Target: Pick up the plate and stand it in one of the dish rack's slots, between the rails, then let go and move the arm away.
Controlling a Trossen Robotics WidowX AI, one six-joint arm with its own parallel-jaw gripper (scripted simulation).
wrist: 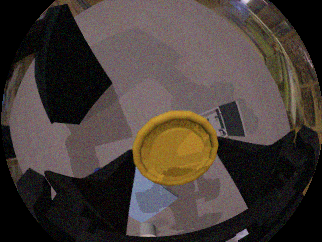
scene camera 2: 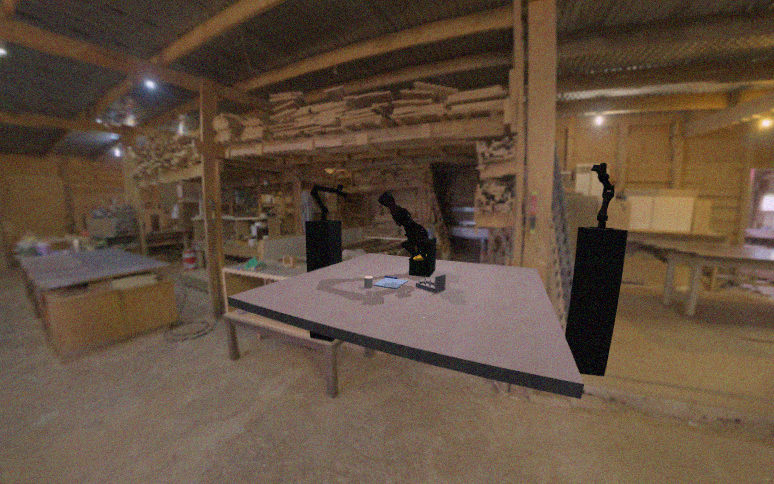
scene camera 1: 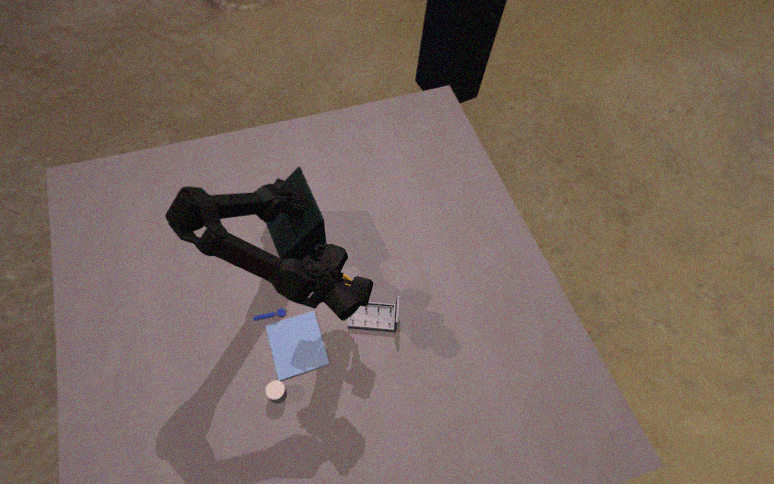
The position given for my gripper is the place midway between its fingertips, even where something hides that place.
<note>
My gripper [scene camera 1: 340, 288] carries a yellow plate [wrist: 176, 148]. Also in view: a grey dish rack [scene camera 1: 375, 316] and a light blue mat [scene camera 1: 296, 343].
My gripper also shows in the wrist view [wrist: 175, 148]. The light blue mat also shows in the wrist view [wrist: 147, 199].
</note>
